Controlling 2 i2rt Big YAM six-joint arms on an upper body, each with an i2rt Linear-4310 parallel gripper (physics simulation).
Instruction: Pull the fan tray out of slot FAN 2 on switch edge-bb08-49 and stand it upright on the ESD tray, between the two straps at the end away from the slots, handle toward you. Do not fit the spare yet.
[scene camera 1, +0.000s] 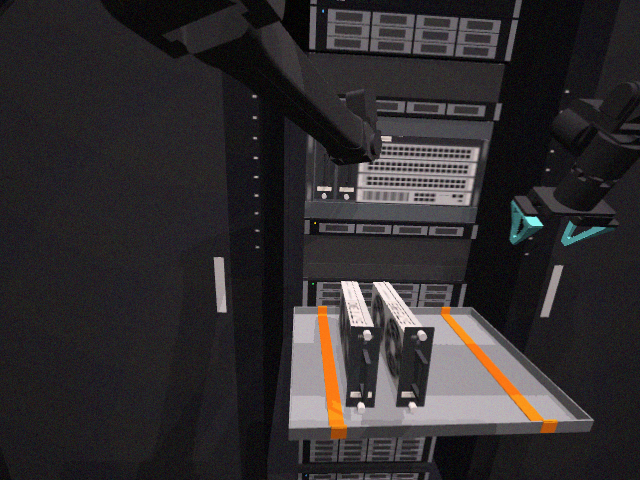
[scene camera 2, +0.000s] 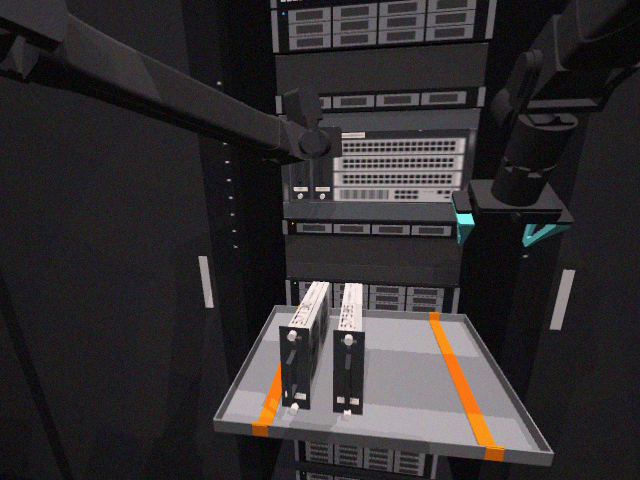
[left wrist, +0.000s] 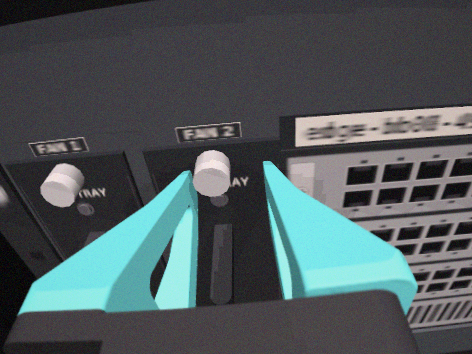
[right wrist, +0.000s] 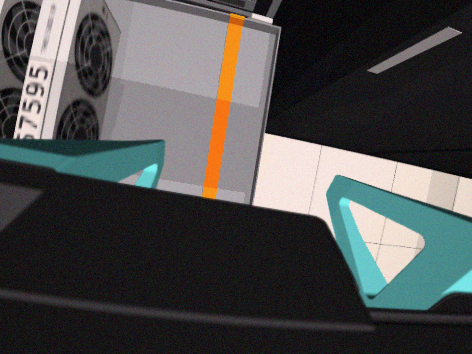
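Switch edge-bb08-49 (scene camera 1: 418, 182) (scene camera 2: 400, 178) sits in the rack. The fan tray in slot FAN 2 (left wrist: 250, 215) is seated, with a white knob (left wrist: 212, 175) above its dark upright handle (left wrist: 221, 265). My left gripper (left wrist: 228, 178) is open partway and empty, its fingers either side of the knob and handle; its fingers are hidden in the scene views. My right gripper (scene camera 1: 539, 243) (scene camera 2: 493, 243) (right wrist: 252, 168) is wide open and empty, above the right side of the ESD tray (scene camera 1: 439, 429) (scene camera 2: 382, 445). Orange straps (scene camera 1: 491, 364) (scene camera 2: 462, 382) (right wrist: 222, 100) cross it left and right.
Two fan trays stand upright on the ESD tray: one near the left strap (scene camera 1: 329, 361) (scene camera 2: 272, 400), the other (scene camera 1: 414, 361) (scene camera 2: 348, 372) right of it, handles facing the camera. The FAN 1 tray (left wrist: 107, 172) is seated beside FAN 2. Dark cabinets flank the rack.
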